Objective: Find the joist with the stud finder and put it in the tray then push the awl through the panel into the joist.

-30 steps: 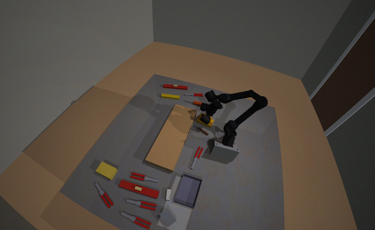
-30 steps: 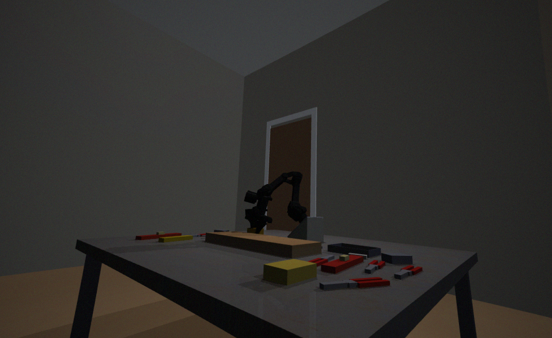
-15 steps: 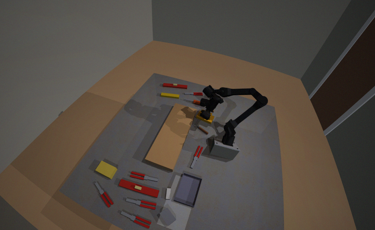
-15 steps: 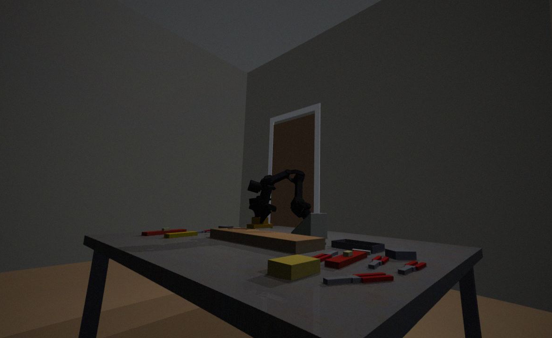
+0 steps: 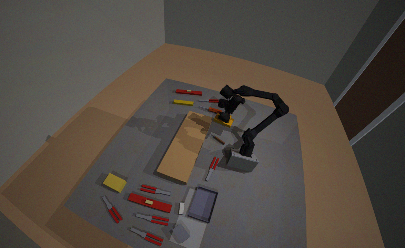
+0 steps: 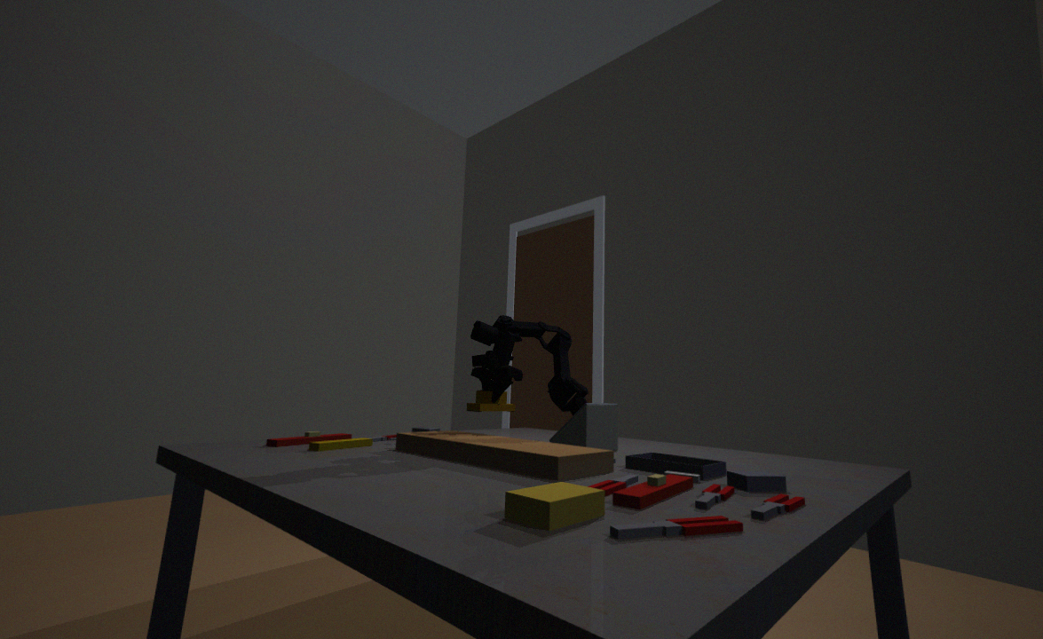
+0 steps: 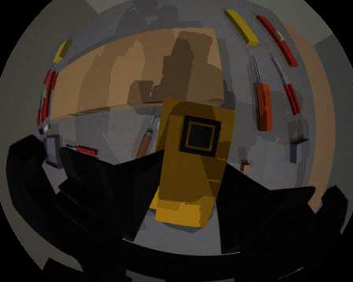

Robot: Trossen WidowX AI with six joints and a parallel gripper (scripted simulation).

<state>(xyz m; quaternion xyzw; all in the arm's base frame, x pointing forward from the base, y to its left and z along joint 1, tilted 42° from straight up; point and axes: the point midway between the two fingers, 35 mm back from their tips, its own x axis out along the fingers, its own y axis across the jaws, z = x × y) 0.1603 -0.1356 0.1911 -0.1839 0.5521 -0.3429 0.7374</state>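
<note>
My gripper tip is 2 cm short of the awl, 8 cm to the right of it and 11 cm above it. The rest, counted from my gripper tip: grey tray (3 cm ahead, 53 cm to the left, 11 cm below); yellow stud finder (1 cm ahead, 2 cm above); yellow bar (32 cm ahead, 21 cm to the right, 11 cm below).
</note>
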